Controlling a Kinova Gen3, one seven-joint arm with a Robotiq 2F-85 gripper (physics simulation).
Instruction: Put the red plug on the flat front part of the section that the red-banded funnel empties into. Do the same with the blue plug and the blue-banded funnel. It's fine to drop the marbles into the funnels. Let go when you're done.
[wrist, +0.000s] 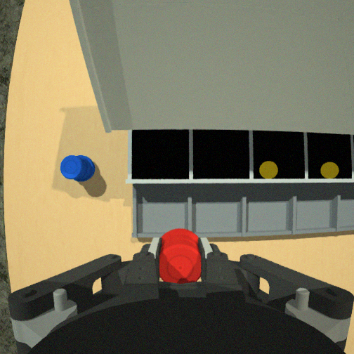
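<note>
The red plug (180, 256) is held between the fingers of my gripper (179, 249), which is shut on it. Seen from above, it overlaps the front edge of the leftmost two sections. The blue plug (75, 168) stands on the table to the left of the sectioned box (155, 181). The box has a row of dark openings, with yellow marbles (268, 169) (329, 170) in the third and fourth from the left. In front of them lies a row of flat grey front parts (161, 217) split by low dividers. The red-banded and blue-banded funnels do not show.
A large grey panel (225, 65) rises behind the dark openings and fills the upper right, with its left edge slanting down. The tan table (45, 240) has a curved edge at the far left, with dark mottled floor (6, 60) beyond it. The box runs off the right side.
</note>
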